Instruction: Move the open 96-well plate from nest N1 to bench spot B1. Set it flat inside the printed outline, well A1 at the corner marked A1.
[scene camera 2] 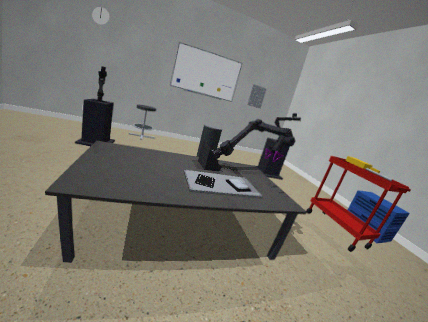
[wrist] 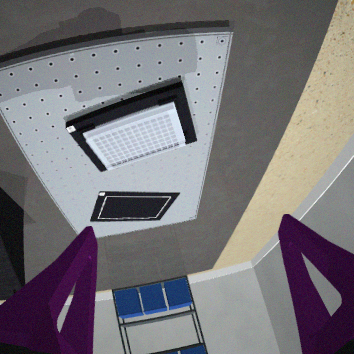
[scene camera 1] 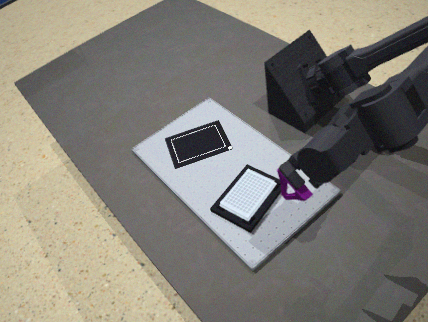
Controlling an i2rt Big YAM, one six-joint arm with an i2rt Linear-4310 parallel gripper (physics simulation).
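Frame: origin at the arm's base, x ahead, y left, z up, level; millimetres.
Seen in the pictures: gripper, fingertip midpoint: (scene camera 2: 269, 160) (wrist: 189, 230) (scene camera 1: 302, 183); arm's base, origin of the base link: (scene camera 2: 212, 155) (scene camera 1: 315, 81).
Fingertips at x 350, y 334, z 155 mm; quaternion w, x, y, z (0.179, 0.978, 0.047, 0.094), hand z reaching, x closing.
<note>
Pixels of each thing's top centre, then the offset from my fingertips to it. "pt": a spot on its surface instead. Level surfaces: height alone.
- white 96-well plate, middle of its top: (wrist: 137, 141) (scene camera 1: 247, 191) (scene camera 2: 238, 182) dx +12, dy -181, dz -209 mm
- black nest N1, middle of its top: (wrist: 136, 137) (scene camera 1: 248, 193) (scene camera 2: 238, 183) dx +12, dy -181, dz -217 mm
- white corner tag, surface spot: (wrist: 71, 129) pt dx -77, dy -157, dz -223 mm
- Bench spot B1, surface spot: (wrist: 134, 207) (scene camera 1: 196, 143) (scene camera 2: 205, 180) pt dx +14, dy -427, dz -233 mm
- white corner marker, surface spot: (wrist: 102, 193) (scene camera 1: 229, 147) pt dx -48, dy -351, dz -233 mm
- grey table, its level: dz -248 mm
The white 96-well plate (scene camera 1: 249, 194) (scene camera 2: 240, 183) (wrist: 137, 135) sits in black nest N1 (scene camera 1: 257, 218) (wrist: 187, 110) on the light perforated board (scene camera 1: 185, 182) (wrist: 215, 65). A white corner tag (wrist: 71, 129) marks the nest. Bench spot B1 (scene camera 1: 198, 144) (scene camera 2: 205, 181) (wrist: 134, 207) is a dark pad on the same board, with a white printed outline and a white corner marker (scene camera 1: 230, 148) (wrist: 102, 193); its lettering is too small to read. My gripper (scene camera 1: 296, 187) (scene camera 2: 273, 155) (wrist: 189, 230) is open and empty, with purple fingers, raised above the board's N1 end. In scene camera 1 it overlaps the nest's right corner.
A black wedge-shaped block (scene camera 1: 287, 80) (scene camera 2: 209, 145) stands on the grey table (scene camera 1: 100, 100) (scene camera 2: 130, 172) behind the board. Dark arm links reach in from the right in scene camera 1. A red cart (scene camera 2: 367, 172) stands right of the table. A rack with blue bins (wrist: 154, 298) stands farther off.
</note>
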